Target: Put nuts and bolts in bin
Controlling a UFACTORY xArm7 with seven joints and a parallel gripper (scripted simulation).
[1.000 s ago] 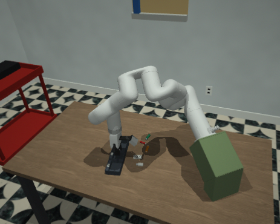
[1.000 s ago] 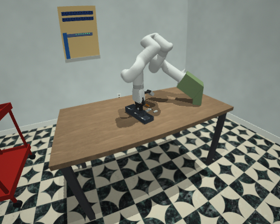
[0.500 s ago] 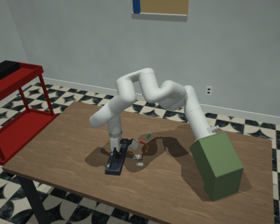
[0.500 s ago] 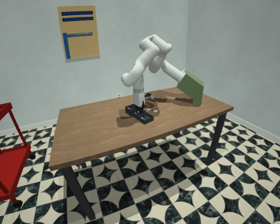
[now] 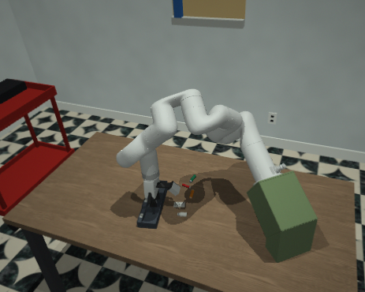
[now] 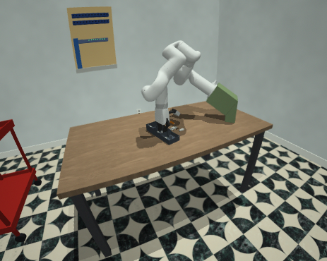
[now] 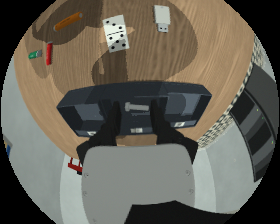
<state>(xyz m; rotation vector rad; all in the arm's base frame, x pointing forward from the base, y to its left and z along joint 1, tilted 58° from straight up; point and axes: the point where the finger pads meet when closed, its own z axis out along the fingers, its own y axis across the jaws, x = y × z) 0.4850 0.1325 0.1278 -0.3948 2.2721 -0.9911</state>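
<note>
Now: the bin 10 mm ahead of my hand and 20 mm below it. From my hand the other things lie so: white dotted tile (110 mm behind, 20 mm to the right, 30 mm below); orange piece (150 mm behind, 100 mm to the right, 30 mm below); grey bolt (20 mm below).
</note>
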